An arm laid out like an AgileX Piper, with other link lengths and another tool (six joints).
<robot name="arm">
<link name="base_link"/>
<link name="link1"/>
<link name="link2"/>
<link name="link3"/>
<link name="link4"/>
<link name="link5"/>
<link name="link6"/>
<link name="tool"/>
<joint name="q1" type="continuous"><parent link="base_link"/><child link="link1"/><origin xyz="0 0 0.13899"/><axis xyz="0 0 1"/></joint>
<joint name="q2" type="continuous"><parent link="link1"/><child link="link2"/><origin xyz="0 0 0"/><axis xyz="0 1 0"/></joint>
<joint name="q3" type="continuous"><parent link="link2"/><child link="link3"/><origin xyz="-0.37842 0 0.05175"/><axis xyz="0 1 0"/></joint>
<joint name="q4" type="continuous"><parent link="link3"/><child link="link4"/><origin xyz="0.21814 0 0.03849"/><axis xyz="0.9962 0 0.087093"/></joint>
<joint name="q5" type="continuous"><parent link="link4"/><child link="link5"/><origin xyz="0 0 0"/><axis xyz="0 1 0"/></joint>
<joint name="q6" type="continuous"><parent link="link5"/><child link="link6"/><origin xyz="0.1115 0 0.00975"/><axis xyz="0.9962 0 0.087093"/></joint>
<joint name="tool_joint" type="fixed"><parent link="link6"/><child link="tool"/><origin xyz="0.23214 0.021 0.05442" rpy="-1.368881 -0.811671 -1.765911"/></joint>
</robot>
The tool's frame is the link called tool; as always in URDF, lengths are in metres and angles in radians. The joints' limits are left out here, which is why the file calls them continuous.
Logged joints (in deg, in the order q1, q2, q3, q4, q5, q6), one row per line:
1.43 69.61 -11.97 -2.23 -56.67 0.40
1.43 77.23 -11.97 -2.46 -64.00 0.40
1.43 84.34 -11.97 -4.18 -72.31 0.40
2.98 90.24 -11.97 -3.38 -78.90 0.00
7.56 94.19 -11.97 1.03 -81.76 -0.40
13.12 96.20 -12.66 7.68 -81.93 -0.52
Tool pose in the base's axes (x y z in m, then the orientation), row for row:
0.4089 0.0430 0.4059 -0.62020 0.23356 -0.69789 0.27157
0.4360 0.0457 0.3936 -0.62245 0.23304 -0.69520 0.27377
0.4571 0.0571 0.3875 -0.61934 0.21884 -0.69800 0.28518
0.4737 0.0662 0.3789 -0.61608 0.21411 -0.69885 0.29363
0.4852 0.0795 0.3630 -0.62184 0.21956 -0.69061 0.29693
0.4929 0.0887 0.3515 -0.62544 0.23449 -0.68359 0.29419
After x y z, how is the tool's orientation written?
As a quaternion, x y z w.
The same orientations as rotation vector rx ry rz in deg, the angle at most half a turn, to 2 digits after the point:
-95.69 36.03 -107.67
-95.93 35.91 -107.14
-94.90 33.53 -106.95
-94.00 32.67 -106.63
-94.72 33.44 -105.20
-95.40 35.77 -104.27

